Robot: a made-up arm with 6 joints.
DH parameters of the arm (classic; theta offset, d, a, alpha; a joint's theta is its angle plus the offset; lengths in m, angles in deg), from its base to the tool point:
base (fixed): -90 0.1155 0 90
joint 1: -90 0.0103 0.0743 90
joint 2: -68.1 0 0.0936 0
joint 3: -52.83 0 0.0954 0
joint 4: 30.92 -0.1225 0.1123 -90
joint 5: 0 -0.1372 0.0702 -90
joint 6: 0 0.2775 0.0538 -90
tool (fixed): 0 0.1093 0 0
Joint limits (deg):
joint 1: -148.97..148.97
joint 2: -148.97..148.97
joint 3: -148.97..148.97
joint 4: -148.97..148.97
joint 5: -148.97..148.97
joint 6: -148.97..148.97
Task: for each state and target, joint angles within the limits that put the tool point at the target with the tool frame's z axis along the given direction. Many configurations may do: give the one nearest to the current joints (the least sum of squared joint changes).
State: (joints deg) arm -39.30 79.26 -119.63 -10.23 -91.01 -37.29
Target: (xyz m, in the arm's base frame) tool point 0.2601 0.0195 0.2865 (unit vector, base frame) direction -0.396 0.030 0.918
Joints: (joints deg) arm -69.83 105.84 -140.23 36.94 -115.10 -74.31
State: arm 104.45 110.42 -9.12 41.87 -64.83 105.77
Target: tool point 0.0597 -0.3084 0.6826 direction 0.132 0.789 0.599
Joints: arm 131.47 115.77 -53.08 47.21 -76.80 86.68
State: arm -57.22 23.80 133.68 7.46 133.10 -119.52
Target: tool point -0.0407 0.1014 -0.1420 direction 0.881 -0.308 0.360
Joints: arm -6.19 71.98 124.40 22.48 148.76 -148.97
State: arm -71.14 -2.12 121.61 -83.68 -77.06 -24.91
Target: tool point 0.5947 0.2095 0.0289 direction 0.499 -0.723 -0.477
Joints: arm -92.93 -21.22 118.01 -58.55 -80.97 26.43
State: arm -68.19 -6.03 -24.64 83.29 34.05 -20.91
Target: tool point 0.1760 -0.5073 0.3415 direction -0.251 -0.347 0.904
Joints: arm -23.09 -51.73 -30.95 52.43 -7.44 -15.84
